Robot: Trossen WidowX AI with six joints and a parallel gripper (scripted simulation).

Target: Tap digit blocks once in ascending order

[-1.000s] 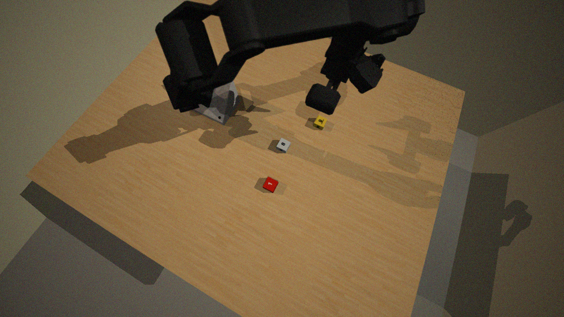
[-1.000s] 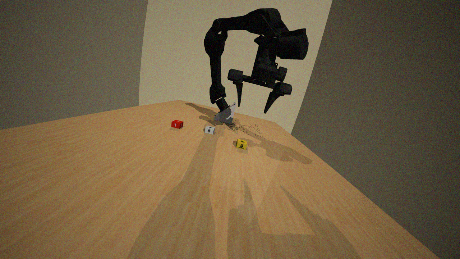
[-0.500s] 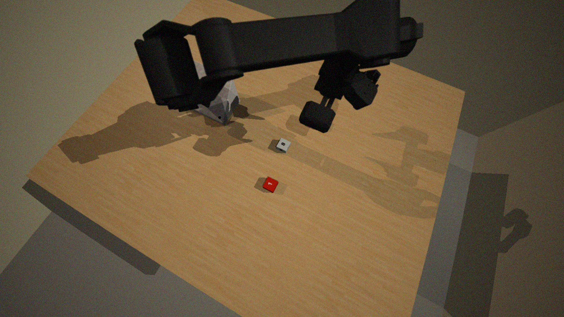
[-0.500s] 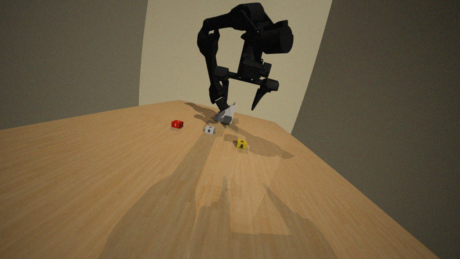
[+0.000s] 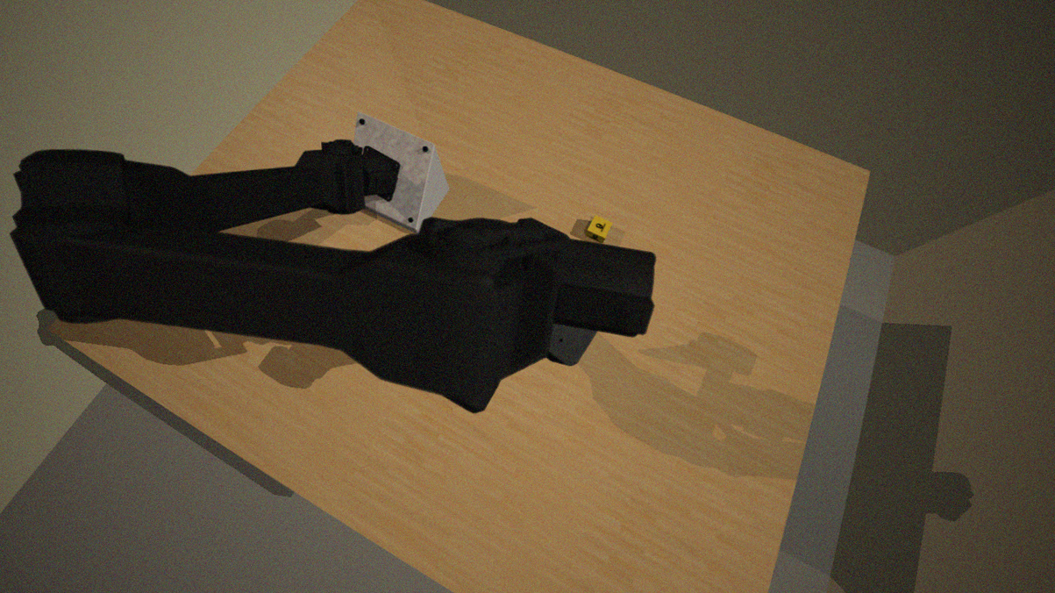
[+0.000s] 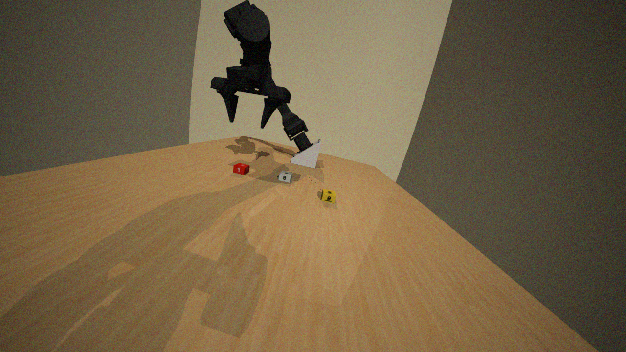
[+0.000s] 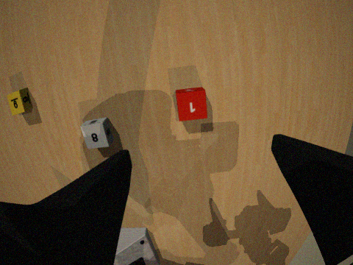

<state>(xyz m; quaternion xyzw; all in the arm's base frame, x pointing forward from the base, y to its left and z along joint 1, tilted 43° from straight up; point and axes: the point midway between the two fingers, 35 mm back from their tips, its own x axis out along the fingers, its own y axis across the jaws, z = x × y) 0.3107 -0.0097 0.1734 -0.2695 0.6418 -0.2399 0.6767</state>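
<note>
Now: the red block marked 1 12 cm below my gripper tip and 1 cm behind it. Also, from my gripper tip: grey block marked 8: 12 cm to the left, 12 cm below, 3 cm behind; then yellow block marked 9: 24 cm to the left, 12 cm below, 3 cm ahead.
</note>
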